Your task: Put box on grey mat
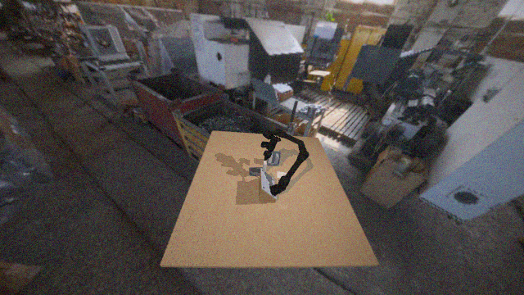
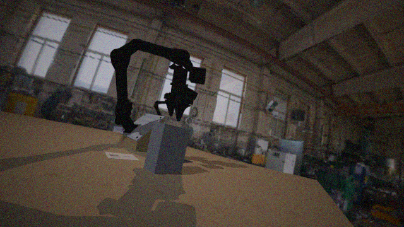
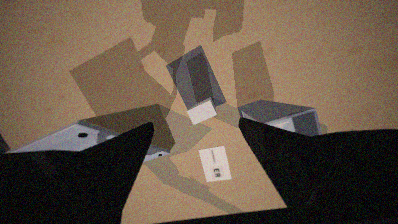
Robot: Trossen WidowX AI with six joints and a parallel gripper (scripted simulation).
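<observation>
The grey mat is 18 cm below my gripper tip and 6 cm to the left of it. Round my gripper tip: paper 18 cm below, 16 cm to the right, 6 cm behind.
</observation>
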